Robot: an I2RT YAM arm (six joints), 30 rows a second.
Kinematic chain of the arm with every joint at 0, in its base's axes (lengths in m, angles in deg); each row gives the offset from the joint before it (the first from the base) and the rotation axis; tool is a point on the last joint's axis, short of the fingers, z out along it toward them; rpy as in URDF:
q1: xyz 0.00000 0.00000 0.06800 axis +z
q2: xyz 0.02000 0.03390 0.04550 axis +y
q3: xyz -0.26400 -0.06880 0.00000 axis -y
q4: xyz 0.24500 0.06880 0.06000 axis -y
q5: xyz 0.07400 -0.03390 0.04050 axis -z
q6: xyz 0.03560 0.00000 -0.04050 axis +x
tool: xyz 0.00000 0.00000 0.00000 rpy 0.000 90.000 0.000
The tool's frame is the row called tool.
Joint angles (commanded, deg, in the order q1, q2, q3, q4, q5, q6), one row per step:
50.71 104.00 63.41 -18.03 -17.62 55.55
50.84 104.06 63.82 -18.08 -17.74 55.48
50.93 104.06 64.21 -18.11 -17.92 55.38
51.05 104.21 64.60 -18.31 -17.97 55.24
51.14 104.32 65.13 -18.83 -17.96 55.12
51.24 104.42 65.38 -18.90 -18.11 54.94
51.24 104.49 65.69 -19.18 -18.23 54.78
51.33 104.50 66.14 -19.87 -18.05 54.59
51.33 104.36 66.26 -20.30 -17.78 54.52
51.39 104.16 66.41 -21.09 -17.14 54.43
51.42 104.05 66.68 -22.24 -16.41 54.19
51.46 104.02 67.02 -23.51 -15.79 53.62
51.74 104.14 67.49 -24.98 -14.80 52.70
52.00 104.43 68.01 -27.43 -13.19 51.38
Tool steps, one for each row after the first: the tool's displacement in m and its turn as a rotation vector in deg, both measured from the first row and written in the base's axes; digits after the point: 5 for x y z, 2 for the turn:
0.00019 0.00166 0.00162 0.29 -0.15 0.25
0.00048 0.00310 0.00355 0.66 -0.32 0.52
0.00059 0.00451 0.00438 0.71 -0.39 0.78
0.00085 0.00574 0.00582 0.61 -0.40 0.96
0.00079 0.00684 0.00641 0.74 -0.46 1.28
0.00116 0.00742 0.00726 0.77 -0.45 1.47
0.00108 0.00808 0.00873 0.46 -0.52 1.62
0.00095 0.00767 0.00972 0.18 -0.63 1.54
0.00037 0.00696 0.01082 -0.52 -0.82 1.34
-0.00006 0.00602 0.01162 -1.53 -0.95 1.20
-0.00055 0.00524 0.01221 -2.62 -1.12 1.42
-0.00192 0.00546 0.01232 -4.11 -1.58 2.00
-0.00369 0.00433 0.01079 -6.85 -1.97 2.68

